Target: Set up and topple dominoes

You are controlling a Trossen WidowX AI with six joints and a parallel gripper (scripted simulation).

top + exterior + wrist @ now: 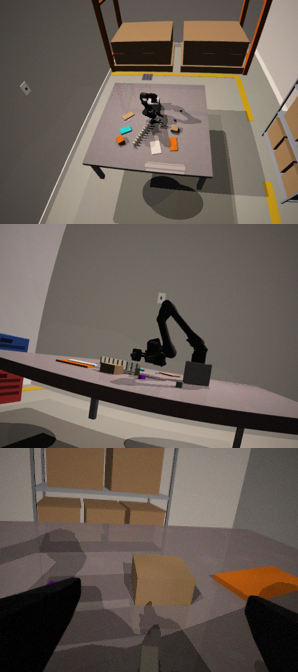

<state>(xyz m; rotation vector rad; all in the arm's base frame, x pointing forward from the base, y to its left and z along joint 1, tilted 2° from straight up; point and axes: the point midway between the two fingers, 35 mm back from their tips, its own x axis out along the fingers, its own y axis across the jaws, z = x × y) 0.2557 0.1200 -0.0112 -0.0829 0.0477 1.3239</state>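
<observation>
My gripper tip is 5 cm short of the brown box, 15 cm to the right of it and 7 cm above it. The rest, counted from my gripper tip: orange slab: 23 cm ahead, 17 cm to the left, 8 cm below; then small grey cube: 25 cm behind, 18 cm to the left, 8 cm below; then small purple piece: 9 cm behind, 13 cm to the left, 8 cm below.
</observation>
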